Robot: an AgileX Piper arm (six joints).
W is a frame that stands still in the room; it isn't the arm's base.
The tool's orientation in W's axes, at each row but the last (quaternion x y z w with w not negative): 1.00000, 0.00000, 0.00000, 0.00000; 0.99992, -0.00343, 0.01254, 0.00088; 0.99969, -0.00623, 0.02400, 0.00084; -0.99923, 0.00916, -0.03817, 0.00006
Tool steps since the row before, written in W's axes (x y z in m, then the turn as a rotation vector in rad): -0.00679, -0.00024, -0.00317, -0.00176, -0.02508, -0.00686; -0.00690, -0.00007, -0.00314, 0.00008, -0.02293, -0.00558; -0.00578, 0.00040, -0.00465, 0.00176, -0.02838, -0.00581; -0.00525, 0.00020, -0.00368, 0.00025, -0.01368, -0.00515
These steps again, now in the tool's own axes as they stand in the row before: -0.00679, 0.00024, 0.00317, -0.00176, 0.02508, 0.00686; -0.00698, 0.00011, 0.00297, 0.00010, 0.02292, 0.00562; -0.00600, -0.00033, 0.00437, 0.00183, 0.02835, 0.00594; -0.00552, -0.00010, 0.00327, 0.00011, 0.01368, 0.00516
